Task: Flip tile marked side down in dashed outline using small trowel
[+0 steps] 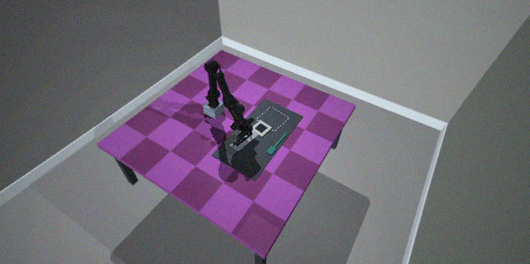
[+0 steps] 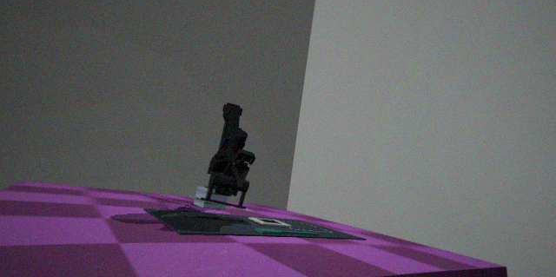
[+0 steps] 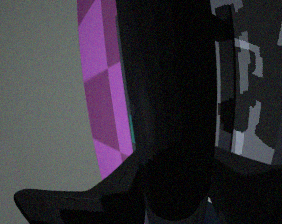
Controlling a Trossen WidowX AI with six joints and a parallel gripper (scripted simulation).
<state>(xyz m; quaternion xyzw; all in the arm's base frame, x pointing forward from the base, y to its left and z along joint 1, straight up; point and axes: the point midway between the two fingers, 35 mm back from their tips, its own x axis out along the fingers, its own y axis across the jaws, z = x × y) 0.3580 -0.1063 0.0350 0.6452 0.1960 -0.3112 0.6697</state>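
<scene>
The dark mat lies 2 cm ahead of my gripper tip, 10 cm to the left of it and 11 cm below it. The rest, counted from my gripper tip: tool-shaped bar (15 cm ahead, 8 cm to the left, 8 cm below); then trowel (3 cm behind, 1 cm below); then tile (1 cm behind, 15 cm to the left, 8 cm below).
</scene>
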